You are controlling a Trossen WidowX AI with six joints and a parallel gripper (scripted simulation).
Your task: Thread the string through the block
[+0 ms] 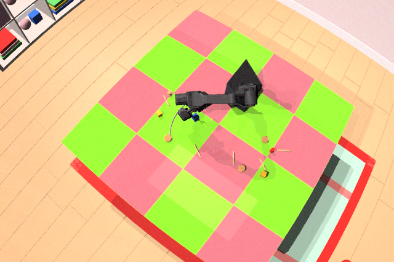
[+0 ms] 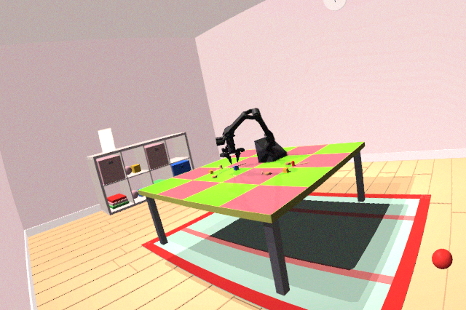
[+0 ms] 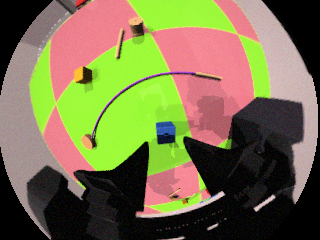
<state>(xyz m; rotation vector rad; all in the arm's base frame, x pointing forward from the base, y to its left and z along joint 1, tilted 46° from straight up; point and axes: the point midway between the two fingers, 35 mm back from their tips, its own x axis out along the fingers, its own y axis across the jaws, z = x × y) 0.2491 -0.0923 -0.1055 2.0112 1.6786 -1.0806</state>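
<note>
Now: the blue block 40 mm below my gripper tip. The rest, counted from my gripper tip: round wooden button (180 mm ahead, 50 mm to the right, 40 mm below); red bead (80 mm behind, 460 mm to the left, 40 mm below); wooden block (40 mm behind, 210 mm to the right, 40 mm below).
</note>
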